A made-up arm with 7 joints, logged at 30 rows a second.
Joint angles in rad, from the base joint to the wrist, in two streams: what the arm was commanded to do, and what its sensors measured. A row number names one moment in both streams.
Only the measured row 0 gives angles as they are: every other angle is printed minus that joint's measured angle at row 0.
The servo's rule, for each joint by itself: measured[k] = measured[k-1] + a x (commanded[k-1-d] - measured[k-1]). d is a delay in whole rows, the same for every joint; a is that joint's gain. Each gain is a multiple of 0.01, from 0.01 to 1. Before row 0 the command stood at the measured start. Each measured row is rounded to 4 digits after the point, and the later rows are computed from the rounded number. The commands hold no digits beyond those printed.
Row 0, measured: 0.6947 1.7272 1.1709 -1.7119 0.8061 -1.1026 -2.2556
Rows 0 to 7, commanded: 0.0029 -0.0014 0.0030 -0.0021 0.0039 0.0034 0.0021; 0.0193 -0.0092 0.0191 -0.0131 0.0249 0.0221 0.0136; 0.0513 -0.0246 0.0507 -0.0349 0.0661 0.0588 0.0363; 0.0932 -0.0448 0.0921 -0.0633 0.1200 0.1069 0.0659; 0.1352 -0.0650 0.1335 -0.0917 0.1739 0.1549 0.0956; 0.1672 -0.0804 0.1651 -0.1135 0.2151 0.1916 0.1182; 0.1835 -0.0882 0.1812 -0.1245 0.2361 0.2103 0.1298; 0.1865 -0.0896 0.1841 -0.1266 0.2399 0.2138 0.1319
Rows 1 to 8, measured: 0.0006 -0.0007 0.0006 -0.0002 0.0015 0.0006 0.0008; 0.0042 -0.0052 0.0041 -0.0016 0.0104 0.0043 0.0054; 0.0131 -0.0155 0.0130 -0.0053 0.0316 0.0136 0.0165; 0.0283 -0.0310 0.0280 -0.0117 0.0652 0.0295 0.0343; 0.0486 -0.0490 0.0480 -0.0205 0.1065 0.0508 0.0564; 0.0711 -0.0656 0.0702 -0.0307 0.1478 0.0747 0.0786; 0.0925 -0.0776 0.0913 -0.0410 0.1814 0.0978 0.0970; 0.1104 -0.0840 0.1089 -0.0504 0.2036 0.1175 0.1096
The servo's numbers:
d 0
a 0.19 0.53 0.19 0.11 0.38 0.17 0.36

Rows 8 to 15, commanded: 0.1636 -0.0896 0.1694 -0.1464 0.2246 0.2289 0.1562; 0.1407 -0.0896 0.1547 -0.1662 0.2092 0.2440 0.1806; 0.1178 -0.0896 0.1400 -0.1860 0.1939 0.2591 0.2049; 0.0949 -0.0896 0.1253 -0.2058 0.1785 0.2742 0.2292; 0.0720 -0.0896 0.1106 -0.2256 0.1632 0.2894 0.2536; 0.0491 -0.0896 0.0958 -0.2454 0.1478 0.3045 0.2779; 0.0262 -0.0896 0.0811 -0.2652 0.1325 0.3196 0.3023; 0.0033 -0.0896 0.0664 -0.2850 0.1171 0.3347 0.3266
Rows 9 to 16, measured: 0.1205 -0.0870 0.1204 -0.0610 0.2116 0.1364 0.1264; 0.1243 -0.0884 0.1269 -0.0726 0.2107 0.1547 0.1459; 0.1231 -0.0890 0.1294 -0.0851 0.2043 0.1724 0.1671; 0.1177 -0.0893 0.1286 -0.0984 0.1945 0.1897 0.1895; 0.1090 -0.0895 0.1252 -0.1124 0.1826 0.2066 0.2126; 0.0976 -0.0896 0.1196 -0.1270 0.1694 0.2232 0.2361; 0.0840 -0.0896 0.1123 -0.1422 0.1554 0.2396 0.2599; 0.0687 -0.0896 0.1036 -0.1579 0.1408 0.2558 0.2839
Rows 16 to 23, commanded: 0.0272 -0.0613 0.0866 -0.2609 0.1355 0.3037 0.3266; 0.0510 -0.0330 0.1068 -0.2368 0.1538 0.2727 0.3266; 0.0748 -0.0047 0.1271 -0.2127 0.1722 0.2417 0.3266; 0.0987 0.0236 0.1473 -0.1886 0.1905 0.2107 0.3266; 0.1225 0.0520 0.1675 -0.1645 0.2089 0.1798 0.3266; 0.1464 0.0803 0.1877 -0.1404 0.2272 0.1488 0.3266; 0.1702 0.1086 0.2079 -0.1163 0.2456 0.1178 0.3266; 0.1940 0.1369 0.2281 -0.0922 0.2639 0.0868 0.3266
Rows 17 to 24, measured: 0.0608 -0.0746 0.1004 -0.1692 0.1388 0.2639 0.2993; 0.0589 -0.0526 0.1016 -0.1766 0.1445 0.2654 0.3091; 0.0619 -0.0272 0.1064 -0.1806 0.1550 0.2614 0.3154; 0.0689 -0.0003 0.1142 -0.1815 0.1685 0.2528 0.3194; 0.0791 0.0274 0.1243 -0.1796 0.1839 0.2404 0.3220; 0.0919 0.0554 0.1363 -0.1753 0.2004 0.2248 0.3237; 0.1068 0.0836 0.1499 -0.1688 0.2176 0.2066 0.3247; 0.1234 0.1118 0.1648 -0.1604 0.2352 0.1862 0.3254
